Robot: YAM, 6 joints.
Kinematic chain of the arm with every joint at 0, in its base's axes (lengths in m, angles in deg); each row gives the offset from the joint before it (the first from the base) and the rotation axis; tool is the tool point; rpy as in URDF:
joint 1: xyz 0 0 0.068 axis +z
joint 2: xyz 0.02 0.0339 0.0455 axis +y
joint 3: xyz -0.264 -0.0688 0 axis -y
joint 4: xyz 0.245 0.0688 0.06 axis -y
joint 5: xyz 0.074 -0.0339 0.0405 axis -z
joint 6: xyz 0.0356 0 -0.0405 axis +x
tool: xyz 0 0 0 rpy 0 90 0
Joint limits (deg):
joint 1: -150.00..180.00
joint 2: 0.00..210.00
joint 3: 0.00..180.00
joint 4: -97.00..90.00
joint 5: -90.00..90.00
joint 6: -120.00..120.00
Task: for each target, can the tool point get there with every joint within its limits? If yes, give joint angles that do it. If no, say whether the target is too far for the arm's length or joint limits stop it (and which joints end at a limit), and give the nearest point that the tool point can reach.
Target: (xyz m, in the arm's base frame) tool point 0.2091 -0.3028 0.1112
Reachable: yes | joints -54.15 113.54 43.27 52.09 12.72 -89.58
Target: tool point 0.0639 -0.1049 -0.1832
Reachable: yes | joints -49.14 176.10 41.70 25.37 34.72 89.23
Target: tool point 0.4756 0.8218 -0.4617
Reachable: no: too far | nearest point 0.2777 0.4799 -0.2119 | short by 0.467 m
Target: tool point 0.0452 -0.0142 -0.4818
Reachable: no: joint limits stop it (at a limit: joint 2) | nearest point 0.0997 -0.0313 -0.3504 | short by 0.143 m
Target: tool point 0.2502 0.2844 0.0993
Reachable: yes | joints 43.48 124.02 73.96 -35.69 -73.88 91.88
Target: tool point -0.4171 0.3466 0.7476
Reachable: no: too far | nearest point -0.3214 0.2671 0.5966 | short by 0.196 m
